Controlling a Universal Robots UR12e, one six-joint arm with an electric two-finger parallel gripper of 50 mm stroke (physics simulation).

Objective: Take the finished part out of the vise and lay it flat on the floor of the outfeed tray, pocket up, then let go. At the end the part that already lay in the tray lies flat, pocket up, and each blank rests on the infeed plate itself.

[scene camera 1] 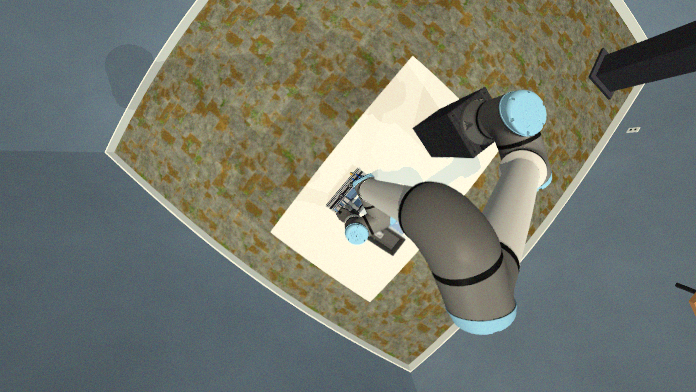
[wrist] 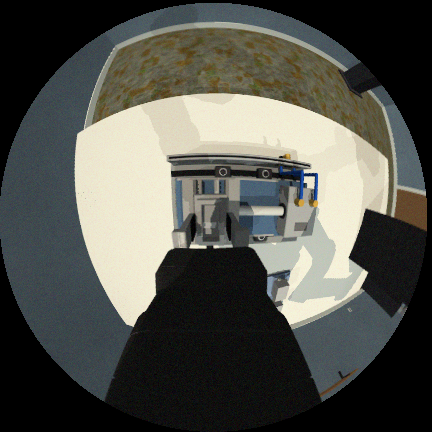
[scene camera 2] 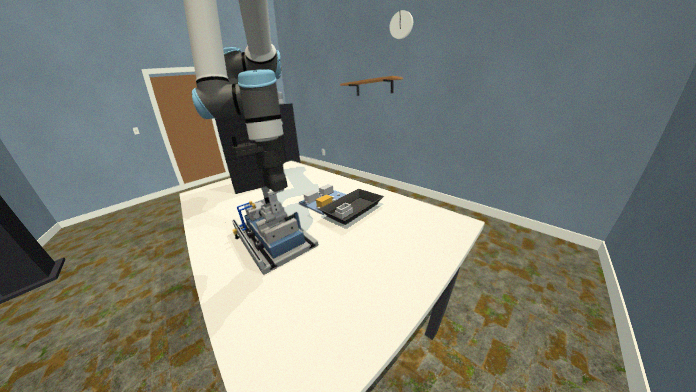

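Seen in the pictures: gripper, fingertip midpoint: (wrist: 210, 220) (scene camera 2: 273, 209); arm's base at its link origin: (scene camera 1: 479, 122).
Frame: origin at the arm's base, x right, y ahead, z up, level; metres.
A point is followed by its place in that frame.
My gripper (scene camera 2: 271, 200) @(z -0.334, x 0.249, y 0.658 m) (wrist: 210, 220) @(z -0.334, x 0.249, y 0.658 m) is shut on the finished part (wrist: 204, 204) @(z -0.329, x 0.271, y 0.661 m), a grey block with its pocket facing up. The part is between the jaws of the blue and grey vise (scene camera 1: 354, 199) @(z -0.385, x 0.241, y 0.595 m) (scene camera 2: 287, 244) @(z -0.425, x 0.265, y 0.719 m) (wrist: 297, 215) @(z -0.374, x 0.218, y 0.510 m) in the wrist view; its clearance above the vise bed is hard to tell. The black outfeed tray (scene camera 1: 400, 246) @(z -0.428, x -0.176, y 0.718 m) (scene camera 2: 365, 201) @(z -0.458, x -0.139, y 0.726 m) holds a light grey part (scene camera 1: 380, 234) @(z -0.438, x -0.021, y 0.713 m) (scene camera 2: 343, 209) @(z -0.426, x 0.011, y 0.727 m), lying flat, pocket up. The blue infeed plate (scene camera 1: 396, 225) @(z -0.462, x -0.089, y 0.617 m) (scene camera 2: 306, 203) @(z -0.461, x 0.007, y 0.510 m) carries grey blanks (scene camera 2: 311, 196) @(z -0.434, x -0.017, y 0.522 m) (scene camera 2: 326, 189) @(z -0.432, x -0.106, y 0.530 m) (wrist: 281, 289) @(z -0.426, x -0.012, y 0.507 m). In scene camera 1 the arm hides my fingertips.
An orange block (scene camera 2: 324, 201) @(z -0.431, x -0.007, y 0.611 m) is at the infeed plate, beside the tray. Blue pipes (scene camera 2: 241, 214) @(z -0.379, x 0.293, y 0.506 m) (wrist: 316, 185) @(z -0.360, x 0.268, y 0.473 m) with brass fittings rise at one end of the vise. A long grey rail (scene camera 2: 250, 252) @(z -0.433, x 0.352, y 0.648 m) (wrist: 240, 161) @(z -0.439, x 0.326, y 0.586 m) runs along its side. The black robot pedestal (scene camera 1: 445, 130) @(z -0.100, x 0.082, y 0.081 m) (wrist: 392, 260) @(z -0.261, x 0.018, y 0.103 m) stands on the table.
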